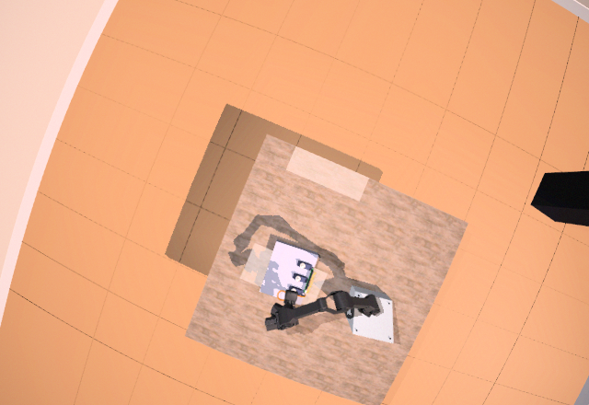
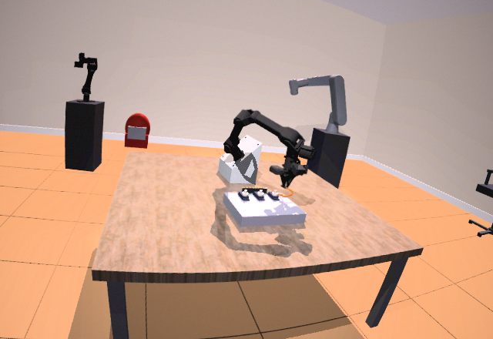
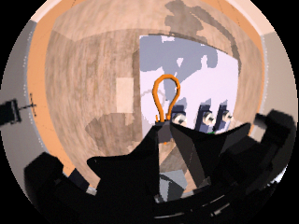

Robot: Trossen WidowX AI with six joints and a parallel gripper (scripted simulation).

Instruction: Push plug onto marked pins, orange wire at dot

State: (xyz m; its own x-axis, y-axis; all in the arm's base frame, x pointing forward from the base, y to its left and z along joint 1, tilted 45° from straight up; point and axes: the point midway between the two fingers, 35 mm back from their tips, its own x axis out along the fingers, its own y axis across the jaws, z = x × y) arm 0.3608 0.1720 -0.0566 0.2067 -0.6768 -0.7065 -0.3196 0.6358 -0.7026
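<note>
Now: the dark pin strip 5 cm behind my gripper tip, 13 cm to the right of it and 5 cm below it.
</note>
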